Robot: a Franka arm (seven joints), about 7 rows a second.
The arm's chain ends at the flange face. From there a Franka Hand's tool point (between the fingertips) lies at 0.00 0.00 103.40 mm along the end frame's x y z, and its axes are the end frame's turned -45 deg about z.
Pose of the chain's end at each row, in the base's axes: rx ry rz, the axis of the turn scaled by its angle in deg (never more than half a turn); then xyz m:
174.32 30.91 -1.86 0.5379 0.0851 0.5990
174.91 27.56 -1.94 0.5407 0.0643 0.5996
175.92 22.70 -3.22 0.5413 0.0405 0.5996
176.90 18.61 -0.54 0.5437 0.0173 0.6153
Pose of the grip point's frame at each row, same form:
149.78 95.62 -3.48 0.5367 0.0795 0.4958
151.63 92.75 -3.53 0.5393 0.0587 0.4964
154.68 88.77 -4.54 0.5382 0.0354 0.4964
156.56 85.03 -1.76 0.5435 0.0134 0.5120

